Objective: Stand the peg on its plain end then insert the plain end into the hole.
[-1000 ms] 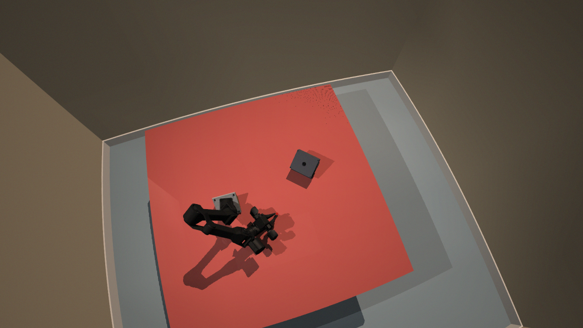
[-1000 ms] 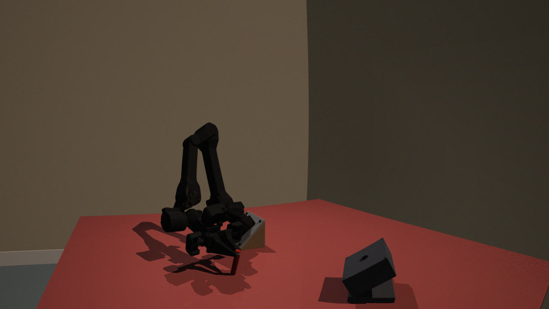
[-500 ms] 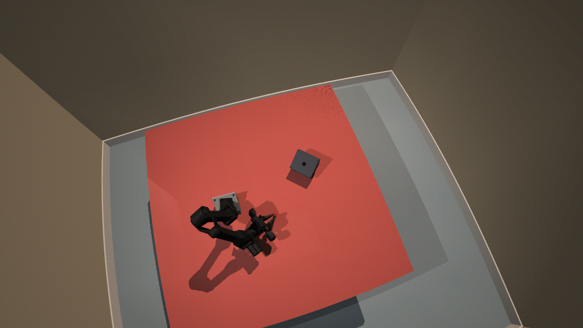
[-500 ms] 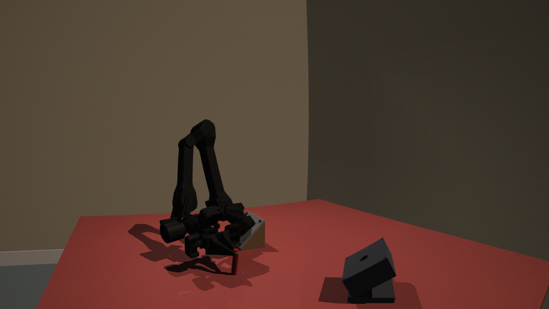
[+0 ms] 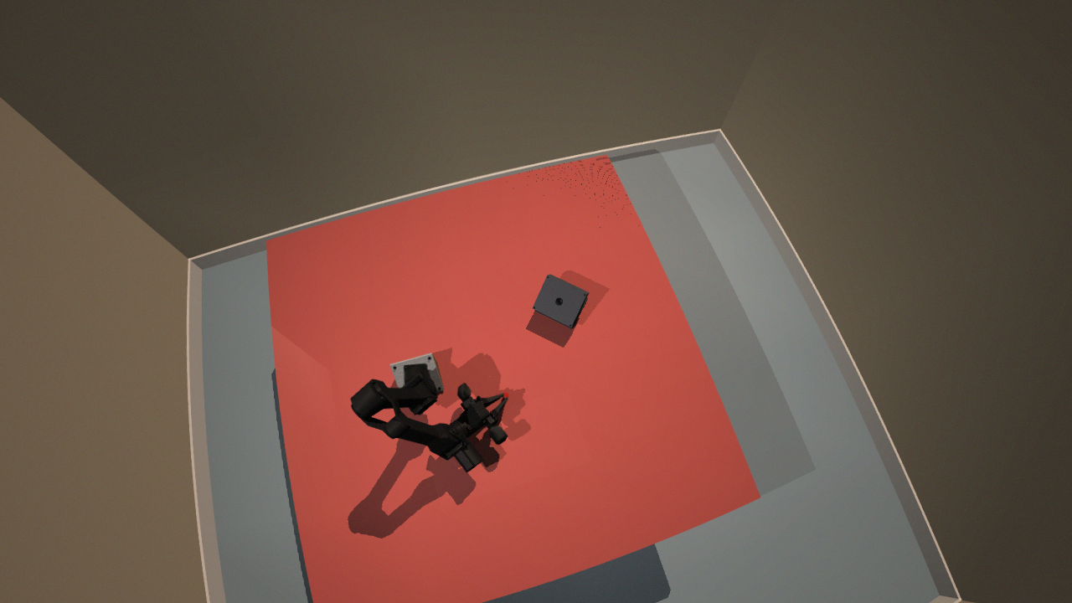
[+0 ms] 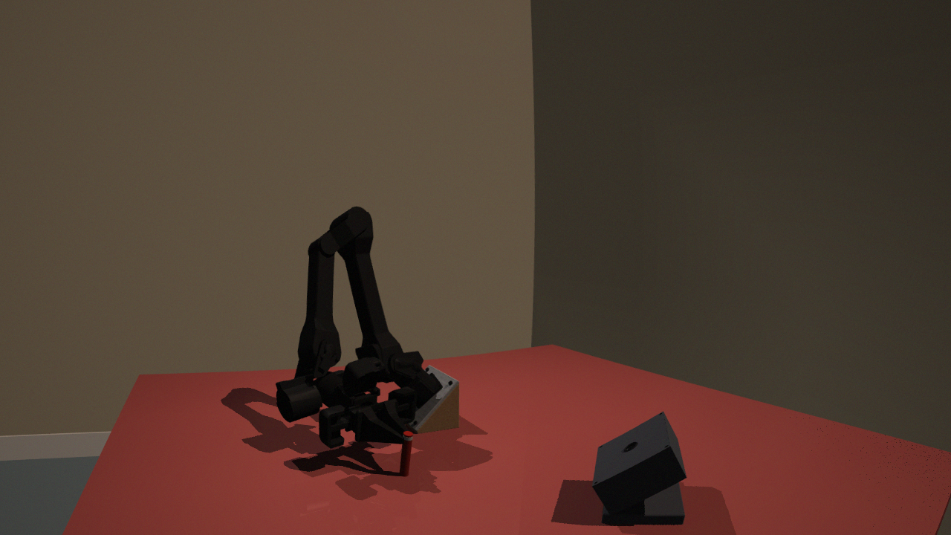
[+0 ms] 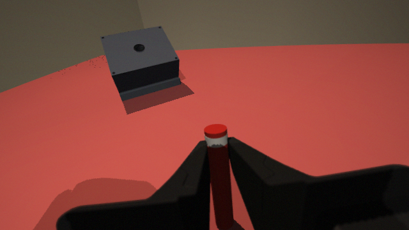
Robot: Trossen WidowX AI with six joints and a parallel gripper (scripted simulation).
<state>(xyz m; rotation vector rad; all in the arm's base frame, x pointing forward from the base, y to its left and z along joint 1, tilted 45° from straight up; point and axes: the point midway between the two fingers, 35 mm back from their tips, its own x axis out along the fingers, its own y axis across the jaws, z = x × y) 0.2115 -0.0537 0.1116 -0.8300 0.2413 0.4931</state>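
The red peg lies 1 cm below my gripper tip. From my gripper tip the other things lie so: dark sloped panel: 20 cm ahead, 26 cm to the left.
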